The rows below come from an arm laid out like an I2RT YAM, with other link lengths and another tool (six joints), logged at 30 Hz.
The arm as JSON. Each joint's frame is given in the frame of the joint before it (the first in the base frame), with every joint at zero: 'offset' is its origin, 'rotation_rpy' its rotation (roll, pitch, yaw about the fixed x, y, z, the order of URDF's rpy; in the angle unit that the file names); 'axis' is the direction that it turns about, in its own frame. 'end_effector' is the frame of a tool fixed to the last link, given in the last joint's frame.
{
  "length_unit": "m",
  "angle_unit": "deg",
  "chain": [
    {
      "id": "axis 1",
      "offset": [
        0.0,
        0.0,
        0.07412
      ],
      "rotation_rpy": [
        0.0,
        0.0,
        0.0
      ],
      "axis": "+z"
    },
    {
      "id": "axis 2",
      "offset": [
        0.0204,
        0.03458,
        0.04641
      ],
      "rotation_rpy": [
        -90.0,
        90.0,
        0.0
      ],
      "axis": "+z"
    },
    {
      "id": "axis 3",
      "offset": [
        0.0,
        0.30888,
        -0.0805
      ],
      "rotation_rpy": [
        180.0,
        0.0,
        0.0
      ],
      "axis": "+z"
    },
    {
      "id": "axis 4",
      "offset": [
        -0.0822,
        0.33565,
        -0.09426
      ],
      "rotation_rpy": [
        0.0,
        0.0,
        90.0
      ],
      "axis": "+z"
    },
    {
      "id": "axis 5",
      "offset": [
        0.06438,
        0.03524,
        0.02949
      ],
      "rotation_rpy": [
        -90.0,
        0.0,
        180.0
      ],
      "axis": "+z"
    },
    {
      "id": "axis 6",
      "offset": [
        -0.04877,
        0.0,
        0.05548
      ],
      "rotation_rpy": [
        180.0,
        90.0,
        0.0
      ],
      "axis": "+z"
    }
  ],
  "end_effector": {
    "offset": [
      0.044,
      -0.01,
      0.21
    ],
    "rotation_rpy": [
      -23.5,
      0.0,
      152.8
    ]
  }
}
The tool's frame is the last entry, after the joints.
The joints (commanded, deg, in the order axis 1, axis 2, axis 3, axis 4, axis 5, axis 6), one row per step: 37.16 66.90 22.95 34.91 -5.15 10.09; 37.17 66.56 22.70 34.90 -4.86 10.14; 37.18 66.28 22.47 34.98 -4.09 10.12; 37.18 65.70 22.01 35.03 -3.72 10.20; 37.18 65.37 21.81 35.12 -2.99 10.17; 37.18 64.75 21.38 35.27 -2.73 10.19; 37.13 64.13 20.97 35.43 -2.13 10.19; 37.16 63.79 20.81 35.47 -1.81 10.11; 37.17 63.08 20.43 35.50 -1.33 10.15; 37.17 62.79 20.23 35.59 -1.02 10.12; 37.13 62.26 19.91 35.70 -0.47 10.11
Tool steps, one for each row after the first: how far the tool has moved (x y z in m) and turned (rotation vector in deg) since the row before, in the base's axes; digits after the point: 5 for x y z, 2 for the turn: -0.00024 -0.00176 0.00018 0.05 -0.06 -0.28; 0.00132 -0.00321 0.00034 -0.03 -0.19 -0.75; -0.00078 -0.00276 0.00029 0.12 -0.12 -0.38; 0.00124 -0.00316 0.00115 0.02 -0.26 -0.72; -0.00109 -0.00232 0.00149 0.19 -0.28 -0.26; 0.00023 -0.00378 0.00173 0.16 -0.34 -0.64; -0.00013 -0.00149 0.00137 0.04 -0.25 -0.28; -0.00054 -0.00306 0.00205 0.20 -0.30 -0.47; 0.00000 -0.00173 0.00077 0.06 -0.18 -0.30; 0.00029 -0.00333 0.00159 0.13 -0.30 -0.58
